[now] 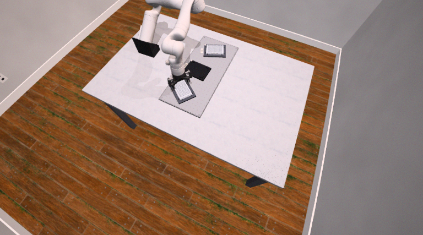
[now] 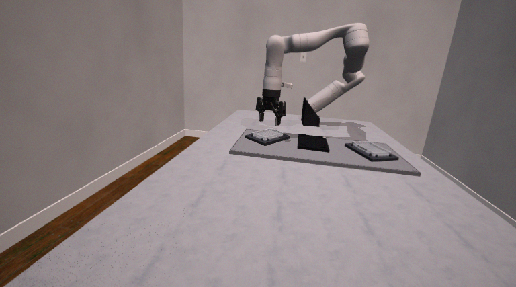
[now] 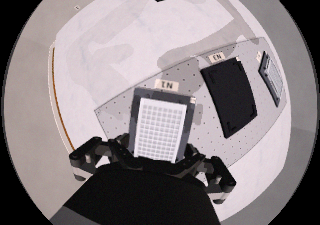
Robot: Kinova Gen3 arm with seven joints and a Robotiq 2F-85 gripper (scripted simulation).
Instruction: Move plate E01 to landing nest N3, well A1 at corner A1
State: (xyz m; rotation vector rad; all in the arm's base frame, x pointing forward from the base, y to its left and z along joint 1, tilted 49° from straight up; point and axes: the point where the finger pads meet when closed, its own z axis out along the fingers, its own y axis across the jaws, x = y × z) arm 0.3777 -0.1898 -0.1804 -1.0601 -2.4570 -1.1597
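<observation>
The nest N1 is 70 mm below my hand. From my hand the other things lie so: landing nest N3: 190 mm to the left, 70 mm below, 30 mm ahead.
</observation>
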